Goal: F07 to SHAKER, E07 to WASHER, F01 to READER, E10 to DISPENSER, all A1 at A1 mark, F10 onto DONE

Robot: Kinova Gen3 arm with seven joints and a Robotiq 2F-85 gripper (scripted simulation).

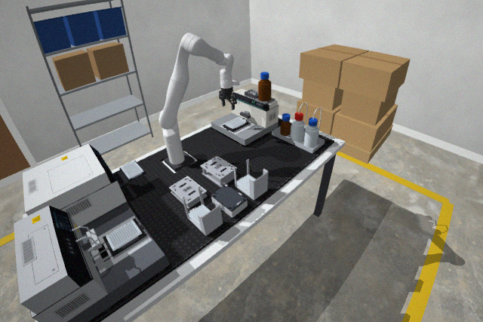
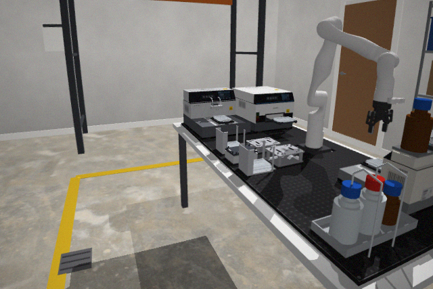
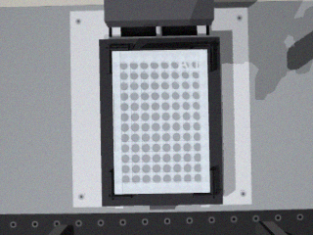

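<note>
My hand is 6 cm to the right of the dispenser stage and 15 cm above it. Round my hand: dispenser deck: 7 cm to the left, 19 cm below; then brown bottle: 11 cm ahead, 23 cm to the left, 7 cm above; then dispenser: 1 cm ahead, 24 cm to the left, 13 cm below.
</note>
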